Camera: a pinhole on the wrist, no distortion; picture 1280 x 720 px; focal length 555.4 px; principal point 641.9 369.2 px. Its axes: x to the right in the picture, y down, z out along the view. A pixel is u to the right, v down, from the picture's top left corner.
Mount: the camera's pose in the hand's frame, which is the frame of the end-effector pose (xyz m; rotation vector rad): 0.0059 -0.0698 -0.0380 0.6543 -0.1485 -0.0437
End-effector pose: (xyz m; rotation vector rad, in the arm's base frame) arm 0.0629 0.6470 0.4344 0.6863 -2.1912 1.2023
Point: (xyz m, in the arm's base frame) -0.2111 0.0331 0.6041
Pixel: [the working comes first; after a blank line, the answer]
In the camera's frame: 0.4871 0.2223 0.4530

1239.1 641.7
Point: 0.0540 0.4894 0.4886
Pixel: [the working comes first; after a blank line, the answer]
In the camera's frame: 0.0847 0.0677 0.1275

1010.8 664.4
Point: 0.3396 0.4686 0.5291
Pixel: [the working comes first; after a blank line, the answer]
In the camera's frame: -0.0774 -0.1441 0.2393

462.4 34.7
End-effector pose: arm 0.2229 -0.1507 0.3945 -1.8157 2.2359 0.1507
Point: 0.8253 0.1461 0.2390
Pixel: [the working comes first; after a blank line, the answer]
In the camera's frame: -0.2746 -0.1404 0.5850

381.2 235.9
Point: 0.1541 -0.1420 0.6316
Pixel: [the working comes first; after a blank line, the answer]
In the camera's frame: -0.0975 -0.0249 -0.2168

behind the camera
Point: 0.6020 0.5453 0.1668
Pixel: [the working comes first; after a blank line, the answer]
In the camera's frame: -0.5982 0.1892 0.5529

40.9 559.3
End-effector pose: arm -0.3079 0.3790 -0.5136 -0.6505 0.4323 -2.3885
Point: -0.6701 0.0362 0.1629
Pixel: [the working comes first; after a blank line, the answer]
In the camera's frame: 0.7553 0.1513 0.3345

outside the picture
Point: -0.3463 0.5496 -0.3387
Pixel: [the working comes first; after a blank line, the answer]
In the camera's frame: 0.0024 -0.0400 0.2054

648.4 261.2
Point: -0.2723 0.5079 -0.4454
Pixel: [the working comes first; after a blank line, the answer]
In the camera's frame: -0.0729 0.0260 0.1129

283.0 497.1
